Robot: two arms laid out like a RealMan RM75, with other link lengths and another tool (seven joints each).
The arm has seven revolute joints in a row. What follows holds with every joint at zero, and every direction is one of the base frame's.
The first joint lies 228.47 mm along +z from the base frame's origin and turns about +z.
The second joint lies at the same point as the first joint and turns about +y.
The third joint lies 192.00 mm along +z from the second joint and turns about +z.
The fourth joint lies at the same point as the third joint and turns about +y.
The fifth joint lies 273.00 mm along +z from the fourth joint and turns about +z.
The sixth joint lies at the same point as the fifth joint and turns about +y.
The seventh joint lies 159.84 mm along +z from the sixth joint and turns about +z.
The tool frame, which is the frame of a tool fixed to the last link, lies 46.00 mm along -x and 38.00 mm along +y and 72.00 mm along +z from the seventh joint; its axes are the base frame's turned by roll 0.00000, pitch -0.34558 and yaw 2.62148 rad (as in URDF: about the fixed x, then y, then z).
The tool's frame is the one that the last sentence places.
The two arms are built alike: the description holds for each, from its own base.
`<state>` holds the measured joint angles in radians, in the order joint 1, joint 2, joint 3, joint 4, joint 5, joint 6, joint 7, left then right.
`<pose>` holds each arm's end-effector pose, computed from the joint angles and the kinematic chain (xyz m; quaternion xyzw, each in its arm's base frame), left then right.
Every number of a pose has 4 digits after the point. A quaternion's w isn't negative.
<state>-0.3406 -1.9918 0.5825 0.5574 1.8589 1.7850 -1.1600 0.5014 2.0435 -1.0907 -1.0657 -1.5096 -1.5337 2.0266</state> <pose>-0.2749 0.2779 -0.0396 -0.3989 0.7531 0.1503 0.5012 0.0052 0.3953 0.0413 -0.0515 -0.9775 -0.1155 0.1691</pose>
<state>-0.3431 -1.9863 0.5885 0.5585 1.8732 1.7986 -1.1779 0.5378 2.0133 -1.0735 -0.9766 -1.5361 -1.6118 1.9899</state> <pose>-0.2743 0.2734 -0.0392 -0.4060 0.7557 0.1389 0.4948 0.0181 0.3853 0.0326 -0.0395 -0.9837 -0.0815 0.1554</pose>
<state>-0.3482 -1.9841 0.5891 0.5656 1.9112 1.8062 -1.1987 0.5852 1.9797 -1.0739 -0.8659 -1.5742 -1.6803 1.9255</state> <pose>-0.2764 0.2680 -0.0404 -0.4165 0.7618 0.1278 0.4795 0.0321 0.3731 0.0176 -0.0195 -0.9897 -0.0446 0.1348</pose>
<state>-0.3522 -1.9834 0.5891 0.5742 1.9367 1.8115 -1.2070 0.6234 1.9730 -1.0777 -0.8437 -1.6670 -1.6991 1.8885</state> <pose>-0.2779 0.2653 -0.0406 -0.4195 0.7677 0.1217 0.4688 0.0378 0.3660 -0.0003 0.0086 -0.9956 -0.0274 0.0897</pose>
